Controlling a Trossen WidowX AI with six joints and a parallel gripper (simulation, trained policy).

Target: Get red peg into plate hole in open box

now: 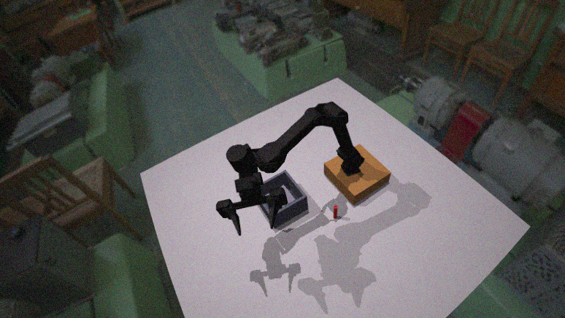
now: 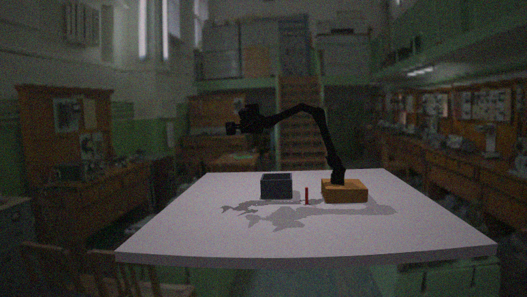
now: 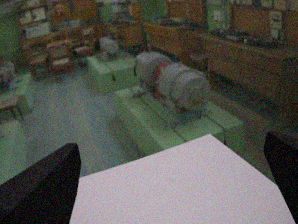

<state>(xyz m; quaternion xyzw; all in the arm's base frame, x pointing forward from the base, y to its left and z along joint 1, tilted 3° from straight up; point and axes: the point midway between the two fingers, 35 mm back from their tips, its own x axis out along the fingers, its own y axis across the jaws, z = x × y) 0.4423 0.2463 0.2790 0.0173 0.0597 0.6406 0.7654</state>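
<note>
The red peg is 33 cm below my gripper tip, 29 cm behind it and 13 cm to the right of it. Also, from my gripper tip: dark grey box (34 cm below, 28 cm to the right, 12 cm behind); then light grey plate (32 cm below, 28 cm to the right, 12 cm behind).
</note>
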